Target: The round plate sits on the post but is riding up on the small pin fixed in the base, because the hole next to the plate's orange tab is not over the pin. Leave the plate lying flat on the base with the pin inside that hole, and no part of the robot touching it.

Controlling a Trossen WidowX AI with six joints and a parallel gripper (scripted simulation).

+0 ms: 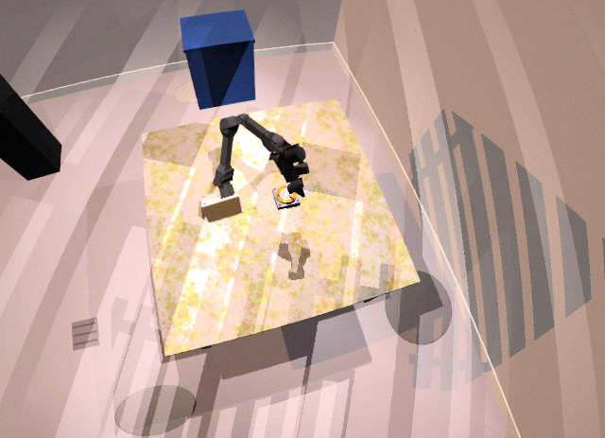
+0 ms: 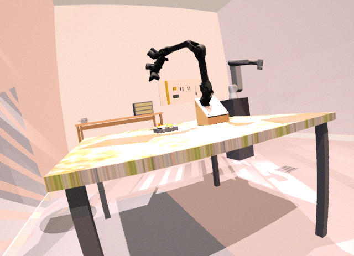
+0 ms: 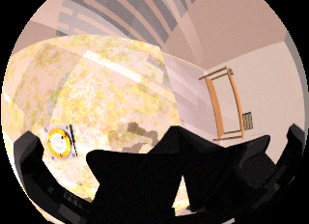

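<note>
Now: gripper tip 340 mm above the grey block and 200 mm to the right of it.
</note>
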